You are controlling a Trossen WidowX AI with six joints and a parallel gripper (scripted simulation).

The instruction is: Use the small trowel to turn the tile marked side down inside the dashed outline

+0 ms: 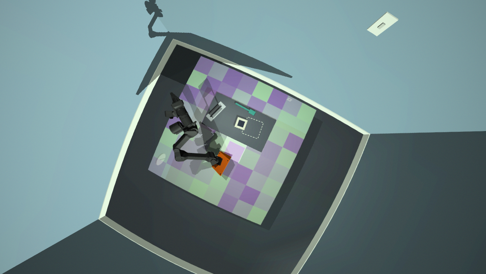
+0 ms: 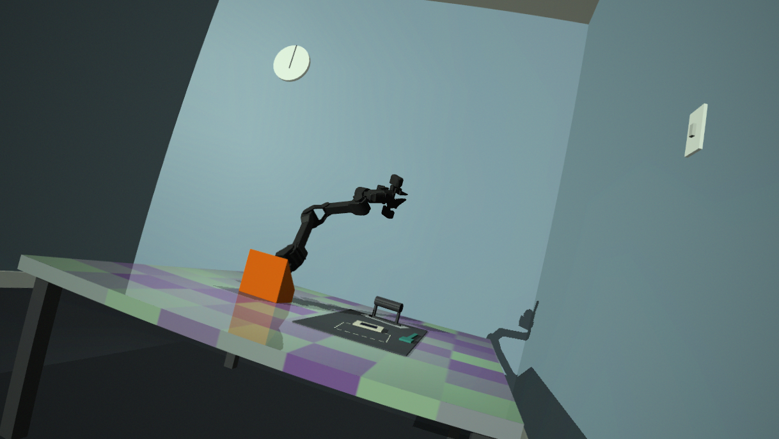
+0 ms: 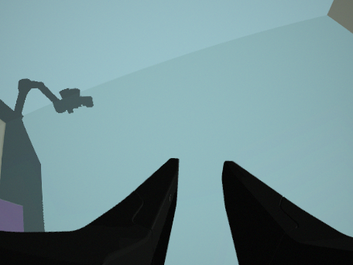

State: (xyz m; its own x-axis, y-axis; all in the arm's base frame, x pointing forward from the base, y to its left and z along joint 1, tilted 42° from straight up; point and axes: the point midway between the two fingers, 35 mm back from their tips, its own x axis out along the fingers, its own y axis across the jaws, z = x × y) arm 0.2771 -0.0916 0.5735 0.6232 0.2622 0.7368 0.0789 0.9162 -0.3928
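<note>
The trowel lies 3 cm ahead of my gripper tip, 13 cm to the right of it and 50 cm below it. Round my gripper tip: cream tile 2 cm ahead, 40 cm to the right, 53 cm below; teal tool 16 cm ahead, 42 cm to the right, 53 cm below.
</note>
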